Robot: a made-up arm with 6 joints.
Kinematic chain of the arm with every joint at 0, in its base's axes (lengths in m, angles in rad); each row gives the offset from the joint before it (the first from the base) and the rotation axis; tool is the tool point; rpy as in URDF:
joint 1: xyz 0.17 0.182 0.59 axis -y
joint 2: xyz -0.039 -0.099 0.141 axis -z
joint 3: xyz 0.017 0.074 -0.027 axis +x
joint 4: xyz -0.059 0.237 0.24 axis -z
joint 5: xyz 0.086 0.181 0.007 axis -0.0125 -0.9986 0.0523
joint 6: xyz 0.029 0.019 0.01 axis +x
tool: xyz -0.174 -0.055 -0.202 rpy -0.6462 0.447 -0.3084
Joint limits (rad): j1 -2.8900..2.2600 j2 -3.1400..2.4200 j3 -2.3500..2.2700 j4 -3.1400..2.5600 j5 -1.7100..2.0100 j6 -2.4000..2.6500
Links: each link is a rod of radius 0.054 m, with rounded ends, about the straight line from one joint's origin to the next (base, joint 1, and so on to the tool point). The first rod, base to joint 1, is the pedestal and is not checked.
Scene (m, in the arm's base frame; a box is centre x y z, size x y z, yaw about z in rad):
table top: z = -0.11
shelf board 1: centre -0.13 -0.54 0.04 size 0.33 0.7 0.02 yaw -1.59
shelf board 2: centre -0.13 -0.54 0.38 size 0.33 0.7 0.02 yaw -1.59
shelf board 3: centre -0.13 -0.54 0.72 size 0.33 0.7 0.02 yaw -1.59
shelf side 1: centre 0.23 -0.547 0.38 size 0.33 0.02 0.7 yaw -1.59
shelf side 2: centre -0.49 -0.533 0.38 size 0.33 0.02 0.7 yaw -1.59
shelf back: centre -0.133 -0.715 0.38 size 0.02 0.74 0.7 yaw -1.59
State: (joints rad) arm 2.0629 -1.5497 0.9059 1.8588 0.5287 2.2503
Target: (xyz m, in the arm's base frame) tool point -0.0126 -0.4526 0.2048
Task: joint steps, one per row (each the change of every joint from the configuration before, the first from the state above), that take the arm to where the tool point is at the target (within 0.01 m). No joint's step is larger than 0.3 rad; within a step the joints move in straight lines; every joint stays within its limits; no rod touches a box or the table.
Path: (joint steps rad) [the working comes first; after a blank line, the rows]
Joints at the target: 1.8711 -3.0987 -0.0543 1.2521 0.9926 2.5451
Straight joint move there: touches shelf board 1.

1: -0.0655 -0.2651 -0.1649 -0.0156 0.1384 0.0308
2: -0.0655 -0.2650 -0.1648 -0.0156 0.1383 0.0308
3: -0.0656 -0.2650 -0.1649 -0.0157 0.1384 0.0308
4: -0.0655 -0.2651 -0.1649 -0.0156 0.1384 0.0307
5: -0.0655 -0.2651 -0.1648 -0.0156 0.1384 0.0308
6: -0.0655 -0.2650 -0.1649 -0.0156 0.1383 0.0308
7: 0.1006 0.0207 0.0145 -0.2565 -0.1831 0.0550
8: 0.1007 0.0206 0.0145 -0.2565 -0.1832 0.0551

